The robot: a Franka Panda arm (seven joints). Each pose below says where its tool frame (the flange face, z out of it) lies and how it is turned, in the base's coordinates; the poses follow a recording.
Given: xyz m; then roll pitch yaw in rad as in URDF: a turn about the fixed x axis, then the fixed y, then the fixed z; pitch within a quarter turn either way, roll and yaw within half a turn.
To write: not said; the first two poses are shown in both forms.
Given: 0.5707 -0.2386 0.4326 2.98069 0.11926 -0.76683
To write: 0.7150 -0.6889 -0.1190 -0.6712 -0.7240 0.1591 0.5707 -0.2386 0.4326
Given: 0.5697 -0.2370 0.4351 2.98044 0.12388 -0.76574
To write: 0.7153 -0.6878 -0.1236 -0.6698 -0.7253 0.1592 0.5697 -0.2370 0.4351
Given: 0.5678 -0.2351 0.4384 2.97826 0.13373 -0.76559
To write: 0.7145 -0.6868 -0.1333 -0.6681 -0.7264 0.1612 0.5678 -0.2351 0.4384
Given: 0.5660 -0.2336 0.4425 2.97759 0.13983 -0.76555
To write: 0.7140 -0.6862 -0.1394 -0.6672 -0.7271 0.1617 0.5660 -0.2336 0.4425
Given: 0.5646 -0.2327 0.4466 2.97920 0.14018 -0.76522
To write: 0.7142 -0.6859 -0.1397 -0.6673 -0.7274 0.1601 0.5646 -0.2327 0.4466
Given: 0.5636 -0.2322 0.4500 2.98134 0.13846 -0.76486
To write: 0.7146 -0.6858 -0.1380 -0.6677 -0.7275 0.1580 0.5636 -0.2322 0.4500
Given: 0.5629 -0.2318 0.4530 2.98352 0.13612 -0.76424
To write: 0.7152 -0.6856 -0.1357 -0.6679 -0.7277 0.1560 0.5629 -0.2318 0.4530
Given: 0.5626 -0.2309 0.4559 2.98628 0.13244 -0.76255
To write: 0.7167 -0.6847 -0.1321 -0.6677 -0.7285 0.1533 0.5626 -0.2309 0.4559
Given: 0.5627 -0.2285 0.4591 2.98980 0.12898 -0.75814
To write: 0.7201 -0.6819 -0.1286 -0.6655 -0.7311 0.1500 0.5627 -0.2285 0.4591
